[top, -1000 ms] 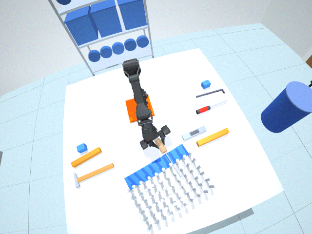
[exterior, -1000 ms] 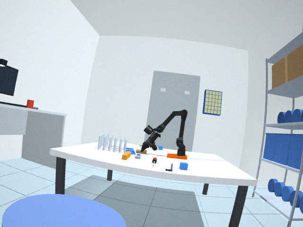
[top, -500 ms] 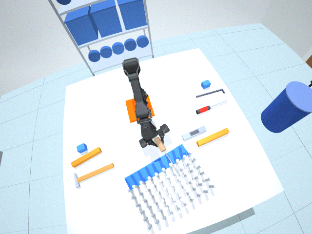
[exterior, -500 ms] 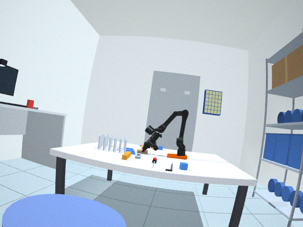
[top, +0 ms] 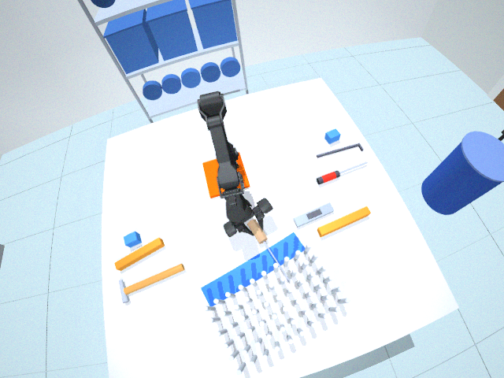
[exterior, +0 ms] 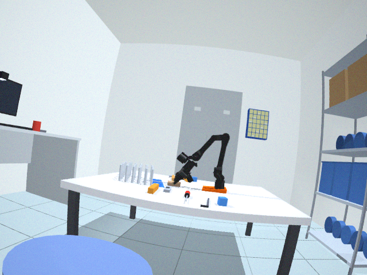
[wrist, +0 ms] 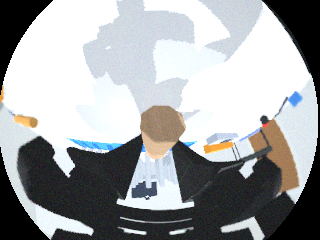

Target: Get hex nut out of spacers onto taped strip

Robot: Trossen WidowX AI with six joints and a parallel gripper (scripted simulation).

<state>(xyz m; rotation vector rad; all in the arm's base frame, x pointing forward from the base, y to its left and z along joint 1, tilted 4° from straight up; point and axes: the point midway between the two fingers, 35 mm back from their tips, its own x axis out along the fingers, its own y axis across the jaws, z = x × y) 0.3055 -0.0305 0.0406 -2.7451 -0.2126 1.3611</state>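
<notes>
The wooden-handled pick tool lies 10 cm ahead of my gripper tip and 1 cm to the left of it. Round my gripper tip: hex nut 21 cm ahead, 2 cm to the left, 1 cm below; grey plate 22 cm to the left, 4 cm ahead; blue taped strip 12 cm ahead, 8 cm to the right, 1 cm below.
</notes>
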